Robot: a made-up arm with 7 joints.
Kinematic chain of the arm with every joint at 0, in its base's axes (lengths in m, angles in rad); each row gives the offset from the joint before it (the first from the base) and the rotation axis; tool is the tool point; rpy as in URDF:
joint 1: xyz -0.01 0.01 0.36 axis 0 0.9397 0.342
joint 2: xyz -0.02 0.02 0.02 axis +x
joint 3: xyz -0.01 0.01 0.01 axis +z
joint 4: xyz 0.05 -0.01 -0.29 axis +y
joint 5: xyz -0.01 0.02 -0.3 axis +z
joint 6: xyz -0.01 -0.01 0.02 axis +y
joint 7: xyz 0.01 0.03 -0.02 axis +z
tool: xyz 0.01 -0.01 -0.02 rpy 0 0 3.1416
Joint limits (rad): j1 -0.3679..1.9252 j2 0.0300..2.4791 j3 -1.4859..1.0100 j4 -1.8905..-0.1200 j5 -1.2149..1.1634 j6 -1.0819..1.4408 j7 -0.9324..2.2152
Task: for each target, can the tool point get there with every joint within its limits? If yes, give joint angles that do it. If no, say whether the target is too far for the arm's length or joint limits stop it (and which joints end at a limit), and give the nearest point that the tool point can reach.
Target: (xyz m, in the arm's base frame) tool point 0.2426 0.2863 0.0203
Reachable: yes | joints 0.0667 0.9842 -0.5332 -1.1398 -0.5914 -0.0493 1.1259
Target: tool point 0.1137 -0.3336 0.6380
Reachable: no: joint limits stop it (at a limit: joint 2, joint 3, joint 4, joint 5) | nearest point 0.1126 -0.1268 0.7097 | short by 0.219 m
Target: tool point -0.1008 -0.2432 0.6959
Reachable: no: joint limits stop it (at a limit: joint 1, joint 2, joint 3, joint 4, joint 5) | nearest point -0.0487 -0.1294 0.7322 | short by 0.130 m
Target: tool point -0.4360 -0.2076 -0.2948
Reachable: no: too far | nearest point -0.3233 -0.1300 -0.1143 | short by 0.226 m
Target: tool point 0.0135 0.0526 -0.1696
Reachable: yes | joints 0.3603 0.2803 -0.6822 -0.8134 0.9770 -0.4774 -0.1366
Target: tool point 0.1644 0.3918 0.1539
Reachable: yes | joints 0.4966 1.5065 -0.3200 -1.3328 -0.5802 -0.4705 0.8263
